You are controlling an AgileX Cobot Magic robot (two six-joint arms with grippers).
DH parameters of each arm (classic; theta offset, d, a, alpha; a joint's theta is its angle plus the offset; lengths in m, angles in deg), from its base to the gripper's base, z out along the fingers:
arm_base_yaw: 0 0.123 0 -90
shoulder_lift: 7.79 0 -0.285 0
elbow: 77.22 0 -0.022 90
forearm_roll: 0 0.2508 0 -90
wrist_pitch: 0 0 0.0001 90
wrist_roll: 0 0.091 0 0
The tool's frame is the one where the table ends.
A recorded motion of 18 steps. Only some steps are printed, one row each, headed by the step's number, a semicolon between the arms.
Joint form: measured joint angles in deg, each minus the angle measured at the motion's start. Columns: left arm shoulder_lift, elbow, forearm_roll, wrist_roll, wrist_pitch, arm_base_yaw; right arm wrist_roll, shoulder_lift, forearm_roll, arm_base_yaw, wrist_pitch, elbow.
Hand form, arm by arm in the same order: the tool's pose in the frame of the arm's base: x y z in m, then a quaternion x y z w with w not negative. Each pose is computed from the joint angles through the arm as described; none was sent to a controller.
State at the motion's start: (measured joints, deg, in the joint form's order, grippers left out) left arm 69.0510 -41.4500 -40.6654 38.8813 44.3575 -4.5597; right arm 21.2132 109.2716 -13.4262 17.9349 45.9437 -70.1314
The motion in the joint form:
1: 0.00 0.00 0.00 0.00 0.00 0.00; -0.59 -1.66 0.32 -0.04 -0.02 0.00
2: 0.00 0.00 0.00 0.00 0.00 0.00; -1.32 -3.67 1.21 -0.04 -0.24 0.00
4: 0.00 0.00 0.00 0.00 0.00 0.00; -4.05 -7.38 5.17 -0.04 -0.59 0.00
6: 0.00 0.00 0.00 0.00 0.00 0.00; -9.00 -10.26 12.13 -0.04 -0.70 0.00
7: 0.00 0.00 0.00 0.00 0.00 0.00; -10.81 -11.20 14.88 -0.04 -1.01 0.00
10: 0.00 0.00 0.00 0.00 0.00 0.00; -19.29 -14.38 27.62 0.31 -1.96 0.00
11: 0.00 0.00 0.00 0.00 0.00 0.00; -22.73 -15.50 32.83 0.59 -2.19 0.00
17: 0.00 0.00 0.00 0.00 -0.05 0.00; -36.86 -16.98 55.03 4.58 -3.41 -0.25
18: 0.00 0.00 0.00 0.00 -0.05 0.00; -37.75 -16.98 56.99 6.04 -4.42 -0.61
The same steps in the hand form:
1: 0.2125 -0.0586 0.2548 0.15893 0.92572 -0.21960 0.26373; 0.3516 0.0979 0.1766 -0.04716 0.98980 -0.05149 0.12421
2: 0.2125 -0.0586 0.2548 0.15893 0.92572 -0.21960 0.26373; 0.3495 0.0984 0.1892 -0.04739 0.98808 -0.04126 0.14053
4: 0.2125 -0.0586 0.2548 0.15893 0.92572 -0.21960 0.26373; 0.3435 0.1011 0.2120 -0.04831 0.98501 -0.00907 0.16537
6: 0.2125 -0.0586 0.2548 0.15893 0.92572 -0.21960 0.26373; 0.3363 0.1071 0.2293 -0.05511 0.98188 0.03801 0.17729
7: 0.2125 -0.0586 0.2548 0.15893 0.92572 -0.21960 0.26373; 0.3341 0.1096 0.2353 -0.05703 0.97972 0.05708 0.18340
10: 0.2125 -0.0586 0.2548 0.15893 0.92572 -0.21960 0.26373; 0.3245 0.1233 0.2571 -0.07077 0.96616 0.14159 0.20366
11: 0.2125 -0.0586 0.2548 0.15893 0.92572 -0.21960 0.26373; 0.3205 0.1295 0.2656 -0.07753 0.95838 0.17541 0.21147
17: 0.2126 -0.0586 0.2548 0.15879 0.92569 -0.21940 0.26409; 0.3048 0.1706 0.2881 -0.11599 0.91410 0.31475 0.22780
18: 0.2126 -0.0586 0.2548 0.15879 0.92569 -0.21940 0.26409; 0.3023 0.1800 0.2919 -0.12196 0.90666 0.32880 0.23447

